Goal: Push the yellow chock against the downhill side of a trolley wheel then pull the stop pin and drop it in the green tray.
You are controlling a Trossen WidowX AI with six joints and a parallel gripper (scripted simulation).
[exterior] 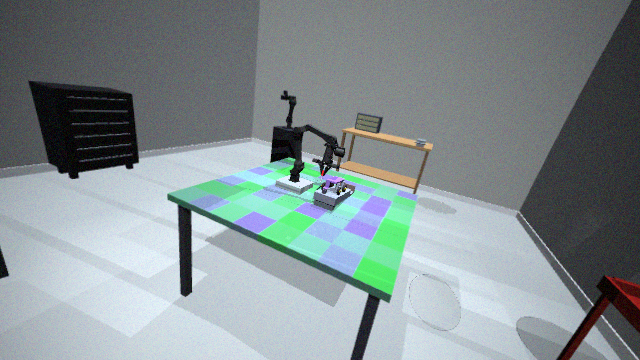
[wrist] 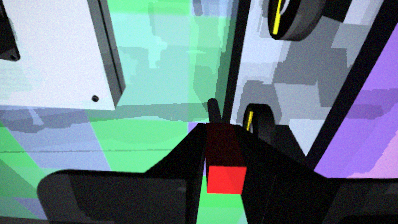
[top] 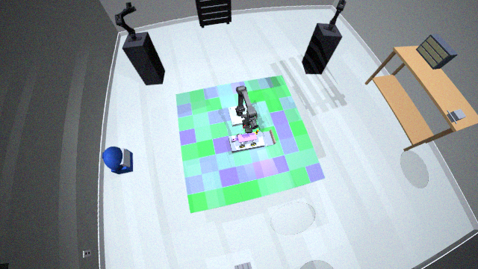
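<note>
Right now my gripper tip is 110 mm to the right of the yellow chock, 70 mm above it and 20 mm short of it. Round my gripper tip: brown block (290 mm to the left, 120 mm below, 50 mm ahead); purple trolley (100 mm ahead, 40 mm below, 20 mm to the left); stop pin (right at my gripper tip).
</note>
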